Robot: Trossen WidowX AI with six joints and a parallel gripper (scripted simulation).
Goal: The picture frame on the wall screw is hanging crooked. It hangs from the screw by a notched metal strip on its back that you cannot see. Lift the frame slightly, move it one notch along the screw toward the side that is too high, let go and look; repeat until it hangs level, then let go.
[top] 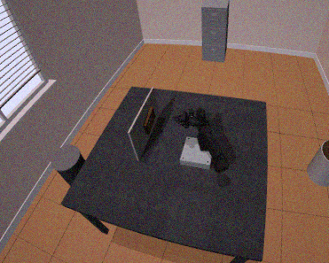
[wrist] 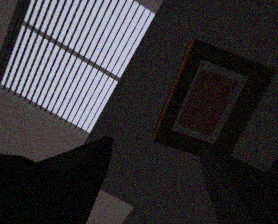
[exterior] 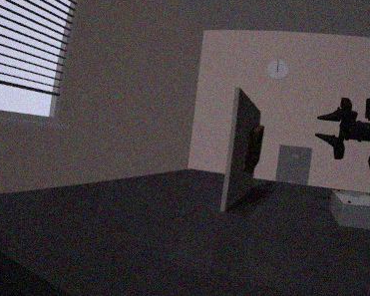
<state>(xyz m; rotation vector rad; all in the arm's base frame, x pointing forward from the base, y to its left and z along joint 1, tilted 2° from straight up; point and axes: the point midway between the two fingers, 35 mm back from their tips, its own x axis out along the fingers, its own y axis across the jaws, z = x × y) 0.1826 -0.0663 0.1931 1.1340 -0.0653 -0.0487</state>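
Now: the picture frame 20 cm ahead of my gripper tip, 4 cm to the right of it and 9 cm below it. From my gripper tip the other things lie so: upright wall panel 21 cm ahead, 2 cm to the right, 10 cm below.
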